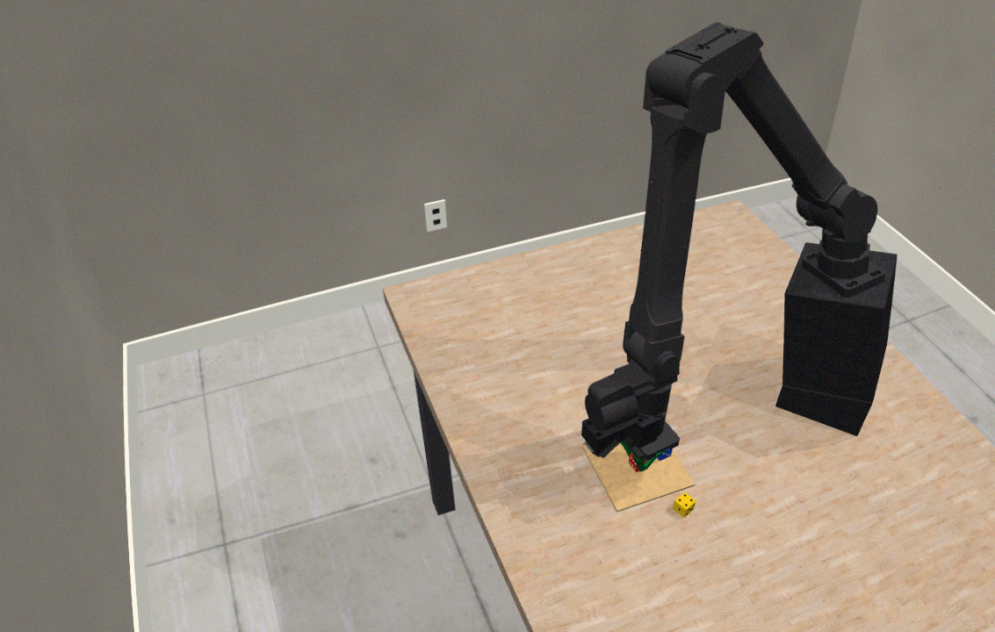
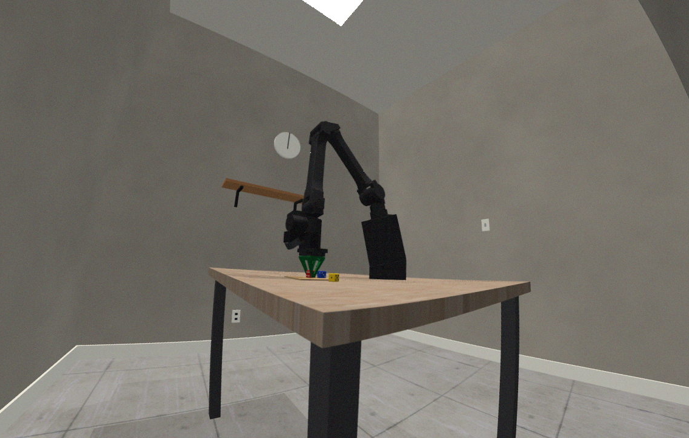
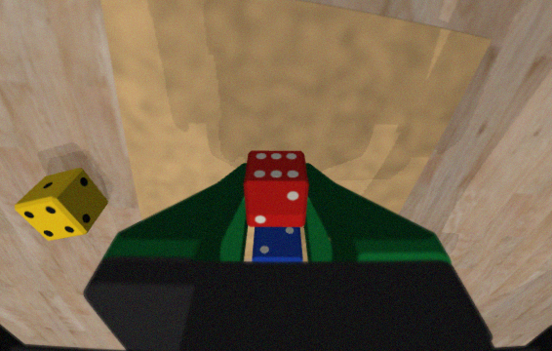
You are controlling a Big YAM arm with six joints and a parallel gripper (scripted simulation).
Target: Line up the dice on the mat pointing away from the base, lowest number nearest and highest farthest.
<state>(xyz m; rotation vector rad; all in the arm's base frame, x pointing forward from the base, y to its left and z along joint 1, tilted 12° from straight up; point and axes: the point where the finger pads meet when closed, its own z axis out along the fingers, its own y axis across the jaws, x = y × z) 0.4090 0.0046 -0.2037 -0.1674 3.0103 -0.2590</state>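
Right now the red die is right at my hand. Round my hand: blue die 50 mm behind, 10 mm to the right; then tan mat 10 mm below; then yellow die 100 mm to the left, 30 mm behind.
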